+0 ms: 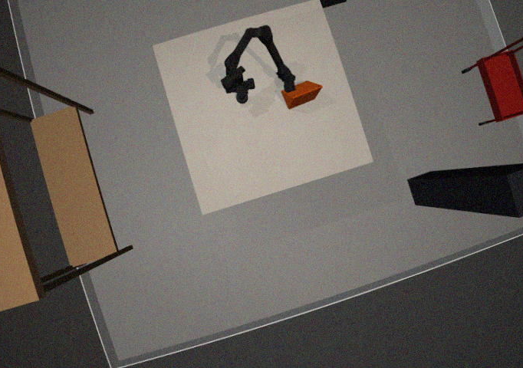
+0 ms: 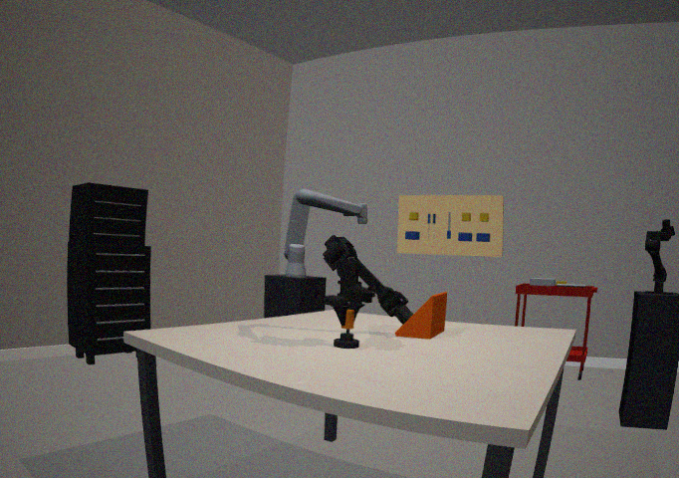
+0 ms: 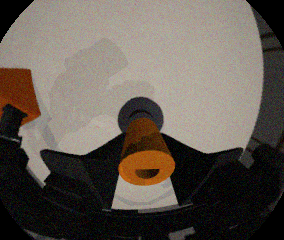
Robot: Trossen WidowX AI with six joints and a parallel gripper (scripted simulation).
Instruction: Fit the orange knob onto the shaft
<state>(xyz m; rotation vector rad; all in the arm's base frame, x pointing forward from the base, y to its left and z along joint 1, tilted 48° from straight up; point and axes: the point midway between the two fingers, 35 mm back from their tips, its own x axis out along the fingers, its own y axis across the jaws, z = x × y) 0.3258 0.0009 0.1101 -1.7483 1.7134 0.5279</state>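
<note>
The orange knob lies 20 mm above my gripper tip. The rest, counted from my gripper tip: dark round pedestal 40 mm below.
</note>
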